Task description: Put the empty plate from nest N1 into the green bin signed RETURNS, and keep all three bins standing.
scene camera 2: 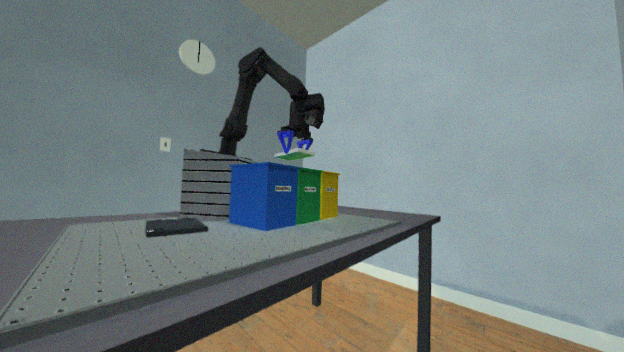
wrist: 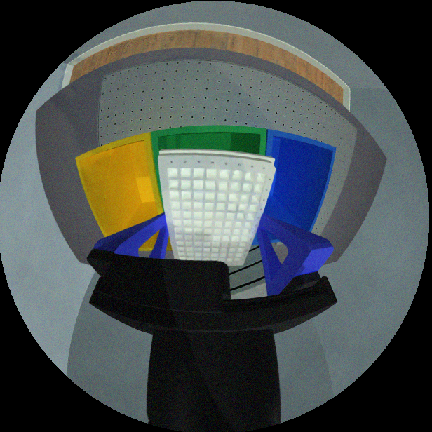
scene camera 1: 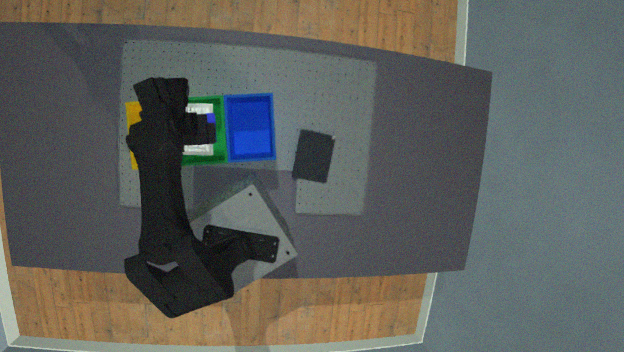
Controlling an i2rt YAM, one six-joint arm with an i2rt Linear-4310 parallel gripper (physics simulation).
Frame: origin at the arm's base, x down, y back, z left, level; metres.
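Seen in the pictures: gripper, fingertip midpoint: (scene camera 2: 294, 156); arm's base at its link origin: (scene camera 2: 226, 157) (scene camera 1: 240, 243).
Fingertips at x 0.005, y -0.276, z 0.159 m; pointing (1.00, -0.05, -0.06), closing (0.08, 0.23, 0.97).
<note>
Pixels of each thing's middle, then the offset from my fingertips to it. Level surfaces: height alone.
- white plate at the middle of its body: (scene camera 1: 195, 129) (scene camera 2: 294, 154) dx -0.005, dy +0.003, dz +0.000 m
- green bin at the middle of its body: (scene camera 1: 206, 130) (scene camera 2: 291, 194) dx +0.140, dy +0.006, dz -0.004 m
- yellow bin at the middle of its body: (scene camera 1: 162, 133) (scene camera 2: 312, 194) dx +0.140, dy +0.039, dz +0.124 m
- blue bin at the middle of its body: (scene camera 1: 250, 127) (scene camera 2: 263, 194) dx +0.140, dy -0.026, dz -0.131 m
- flat dark block at the middle of its body: (scene camera 2: 175, 225) (scene camera 1: 313, 156) dx +0.223, dy +0.026, dz -0.352 m
- perforated board at its surface level: dx +0.230 m
My gripper (scene camera 2: 295, 150) (wrist: 212, 216) is shut on a white plate (scene camera 1: 200, 150) (scene camera 2: 294, 155) (wrist: 215, 192) with a grid of small wells, its blue fingers on two opposite sides. The plate is held nearly level, above the green bin (scene camera 1: 220, 150) (scene camera 2: 308, 207) (wrist: 200, 143), with a gap over the rims in scene camera 2. The green bin stands upright between the yellow bin (scene camera 1: 132, 120) (scene camera 2: 329, 205) (wrist: 115, 180) and the blue bin (scene camera 1: 250, 112) (scene camera 2: 250, 195) (wrist: 300, 180), both upright too. The bin signs are too blurred to read. The arm hides part of the yellow and green bins from above.
A flat dark block (scene camera 1: 314, 156) (scene camera 2: 176, 227) lies on the perforated board (scene camera 1: 330, 95) (scene camera 2: 200, 260) (wrist: 190, 105), apart from the blue bin. The arm's grey layered pedestal (scene camera 1: 235, 205) (scene camera 2: 205, 188) stands behind the bins in scene camera 2.
</note>
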